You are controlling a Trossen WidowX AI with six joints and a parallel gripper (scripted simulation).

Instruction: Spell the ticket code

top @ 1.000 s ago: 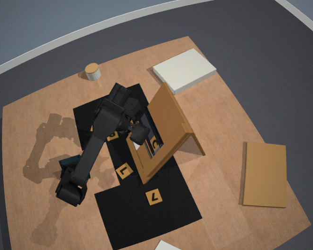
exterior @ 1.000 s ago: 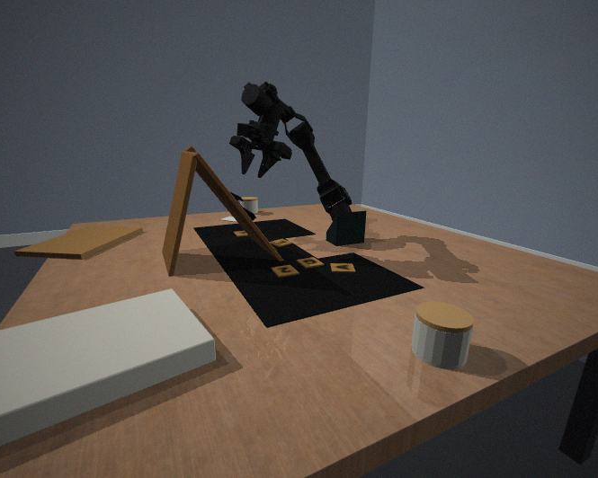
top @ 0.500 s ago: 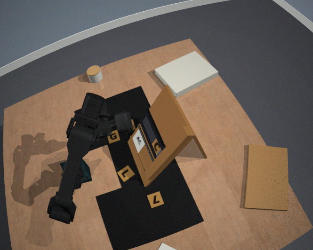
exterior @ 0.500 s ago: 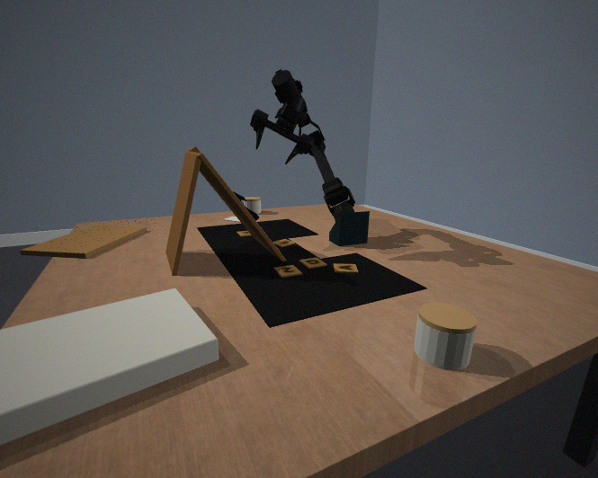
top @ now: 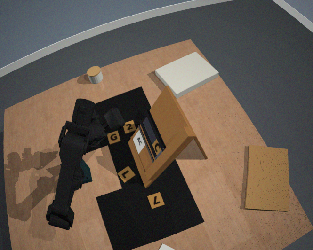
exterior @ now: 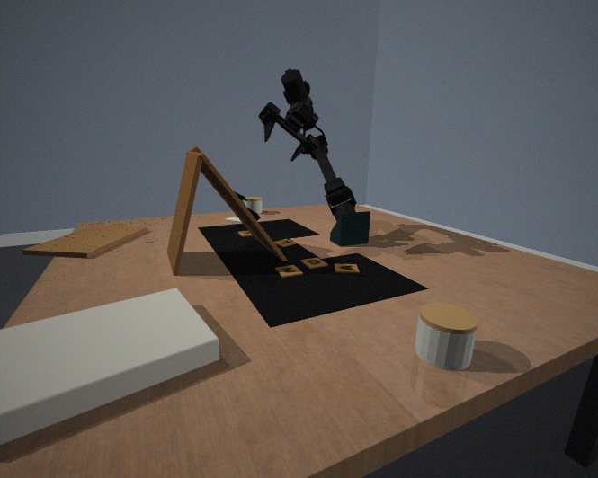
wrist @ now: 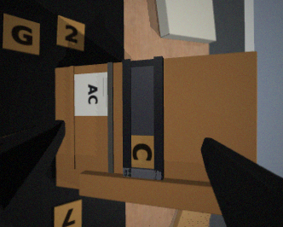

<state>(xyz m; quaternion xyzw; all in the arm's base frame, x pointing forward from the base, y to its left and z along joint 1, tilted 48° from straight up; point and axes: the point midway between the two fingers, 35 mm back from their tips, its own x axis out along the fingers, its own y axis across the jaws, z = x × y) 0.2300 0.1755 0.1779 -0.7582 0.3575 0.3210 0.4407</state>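
Now: the tile 40 mm ahead of my gripper tip, 180 mm to the left of it and 290 mm below it. Round my gripper tip: white ticket (70 mm ahead, 50 mm to the left, 220 mm below); then flat tan panel (540 mm ahead, 300 mm to the right, 290 mm below); then black mat (40 mm behind, 10 mm to the left, 290 mm below).
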